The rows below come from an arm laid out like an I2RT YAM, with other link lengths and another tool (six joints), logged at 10 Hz.
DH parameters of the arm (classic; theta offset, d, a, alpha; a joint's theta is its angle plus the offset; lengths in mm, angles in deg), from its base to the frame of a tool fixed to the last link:
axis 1: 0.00 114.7 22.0 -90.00
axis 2: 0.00 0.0 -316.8 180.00
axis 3: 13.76 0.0 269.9 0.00
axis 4: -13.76 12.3 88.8 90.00
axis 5: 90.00 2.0 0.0 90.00
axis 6: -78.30 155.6 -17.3 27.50
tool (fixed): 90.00 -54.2 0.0 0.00
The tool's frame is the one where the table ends.
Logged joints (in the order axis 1, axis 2, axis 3, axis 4, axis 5, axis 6), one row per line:
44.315, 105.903, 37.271, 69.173, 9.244, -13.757
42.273, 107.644, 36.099, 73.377, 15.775, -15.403
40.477, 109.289, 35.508, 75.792, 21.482, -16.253
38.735, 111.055, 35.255, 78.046, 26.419, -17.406
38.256, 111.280, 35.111, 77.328, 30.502, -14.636
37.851, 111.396, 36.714, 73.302, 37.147, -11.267
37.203, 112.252, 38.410, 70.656, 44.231, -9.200
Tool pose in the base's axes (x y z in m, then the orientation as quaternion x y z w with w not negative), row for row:
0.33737, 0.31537, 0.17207, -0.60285, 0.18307, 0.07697, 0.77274
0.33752, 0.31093, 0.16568, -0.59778, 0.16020, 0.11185, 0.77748
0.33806, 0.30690, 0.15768, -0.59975, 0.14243, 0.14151, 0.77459
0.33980, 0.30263, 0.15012, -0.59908, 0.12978, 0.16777, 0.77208
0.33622, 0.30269, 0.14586, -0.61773, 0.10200, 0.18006, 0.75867
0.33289, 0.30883, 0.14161, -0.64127, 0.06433, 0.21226, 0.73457
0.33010, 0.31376, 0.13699, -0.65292, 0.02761, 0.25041, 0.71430
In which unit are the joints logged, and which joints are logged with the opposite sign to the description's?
The joints are logged in degrees. Opposite sign: axis 5, axis 6.
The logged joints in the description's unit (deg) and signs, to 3 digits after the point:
44.315, 105.903, 37.271, 69.173, -9.244, 13.757
42.273, 107.644, 36.099, 73.377, -15.775, 15.403
40.477, 109.289, 35.508, 75.792, -21.482, 16.253
38.735, 111.055, 35.255, 78.046, -26.419, 17.406
38.256, 111.280, 35.111, 77.328, -30.502, 14.636
37.851, 111.396, 36.714, 73.302, -37.147, 11.267
37.203, 112.252, 38.410, 70.656, -44.231, 9.200

